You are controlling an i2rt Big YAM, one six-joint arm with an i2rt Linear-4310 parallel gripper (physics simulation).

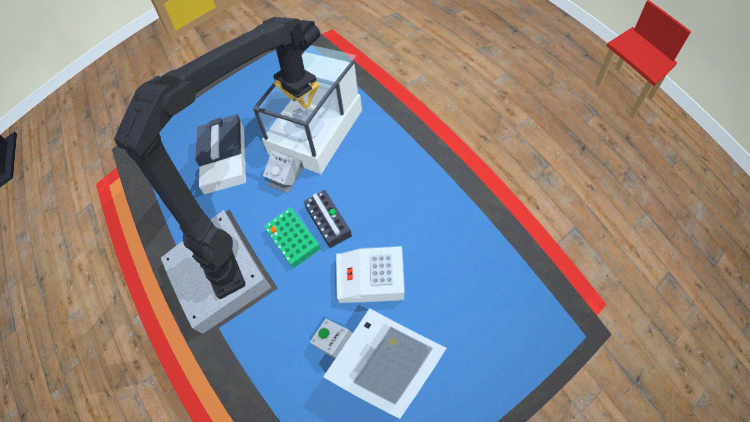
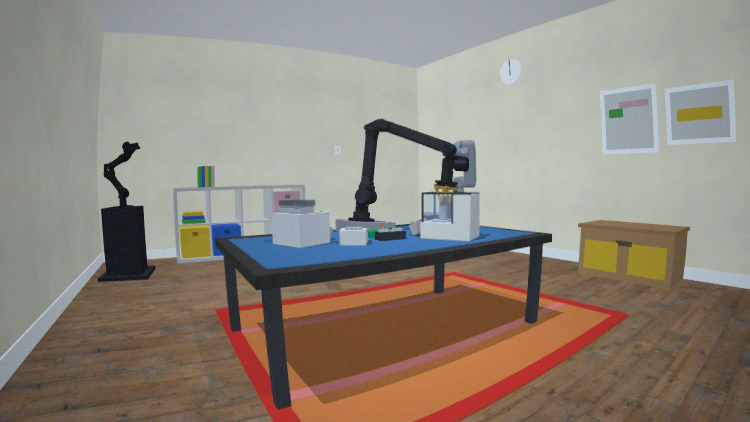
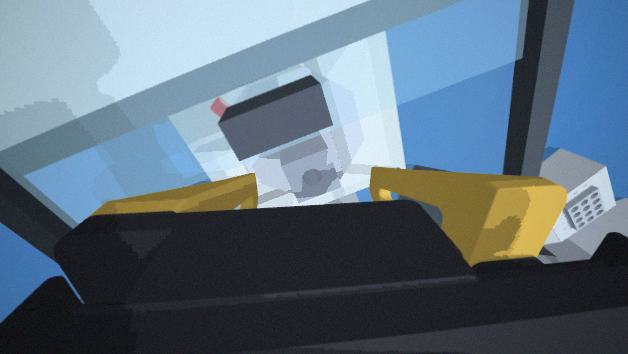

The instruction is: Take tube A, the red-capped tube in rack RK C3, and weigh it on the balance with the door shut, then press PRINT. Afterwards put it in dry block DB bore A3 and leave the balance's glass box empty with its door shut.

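Observation:
My gripper (image 1: 304, 100) (image 2: 444, 199) (image 3: 314, 181) is open and empty, fingertips just inside the top of the balance's glass box (image 1: 310, 137). A grey holder (image 3: 305, 157) with a dark round hole stands below the fingers. A small red piece (image 3: 219, 107), apparently tube A's cap, shows through glass left of a dark block (image 3: 277, 120); its tube is hidden and its tilt cannot be told. A pale top pane (image 1: 335, 57) appears slid back. The balance console (image 1: 280, 167) has a round pale button. The dry block (image 1: 367, 286) stands mid-table.
A green rack (image 1: 292, 237) holds an orange-capped tube (image 1: 273, 229). A black rack (image 1: 340, 236) holds a green-capped one (image 1: 332, 211). A dark-lidded device (image 1: 222, 175) stands beside the balance. A large white device (image 1: 335, 375) and a green-button console (image 1: 323, 333) stand near the table's other end.

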